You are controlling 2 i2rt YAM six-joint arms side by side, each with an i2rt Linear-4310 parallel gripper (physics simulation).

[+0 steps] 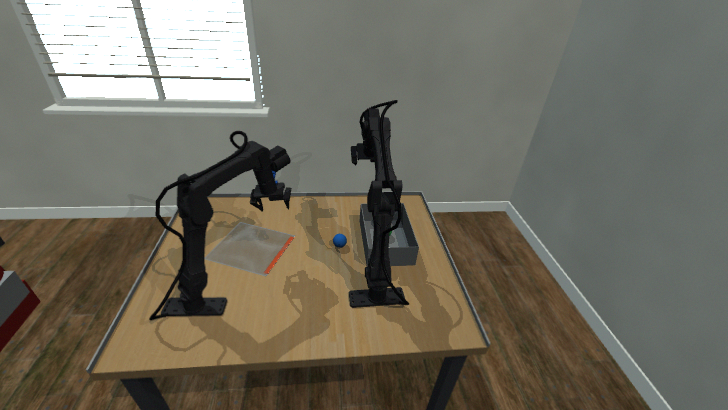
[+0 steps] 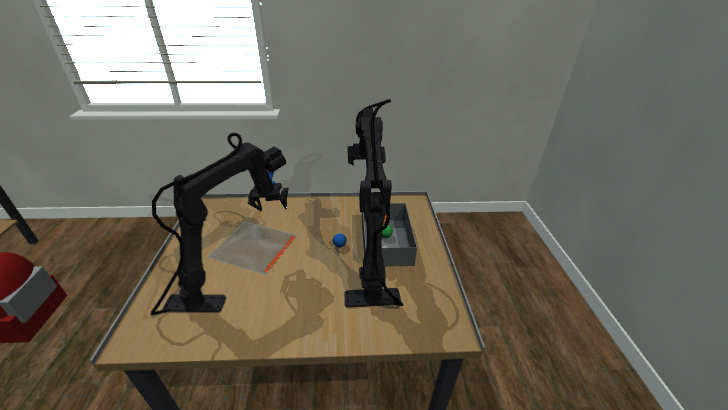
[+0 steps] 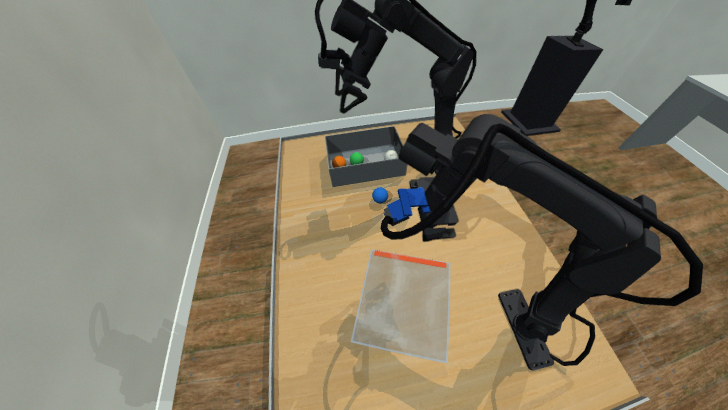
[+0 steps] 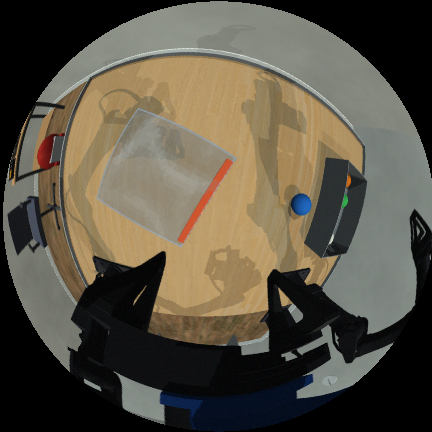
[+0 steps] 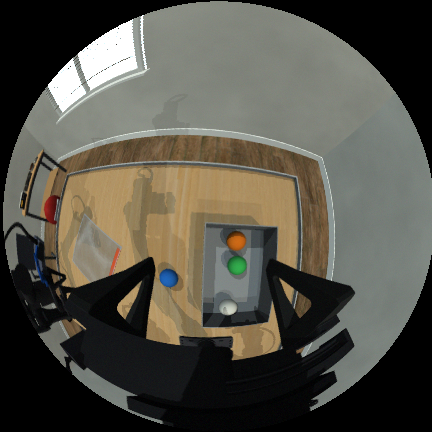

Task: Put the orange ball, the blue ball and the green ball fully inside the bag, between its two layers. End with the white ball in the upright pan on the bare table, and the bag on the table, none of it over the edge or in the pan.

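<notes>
The clear bag (image 1: 244,247) (image 2: 249,247) (image 3: 402,305) (image 4: 160,175) (image 5: 95,247) lies flat on the table, its orange strip facing the blue ball. The blue ball (image 1: 339,240) (image 2: 339,240) (image 3: 380,195) (image 4: 301,204) (image 5: 168,278) lies on the table between bag and pan. The upright grey pan (image 3: 356,175) (image 5: 240,320) (image 2: 402,256) holds the orange ball (image 3: 338,161) (image 5: 236,241), the green ball (image 3: 356,158) (image 5: 237,265) and the white ball (image 3: 391,155) (image 5: 228,307). My left gripper (image 1: 273,206) (image 4: 220,267) is open above the table, right of the bag. My right gripper (image 5: 211,266) is open high above the pan.
The table (image 1: 305,336) has a thin raised rim at its far and side edges. The right arm's base (image 1: 359,298) stands near the pan's front. The left arm's base (image 1: 216,305) stands in front of the bag. Both arms cast shadows across the table.
</notes>
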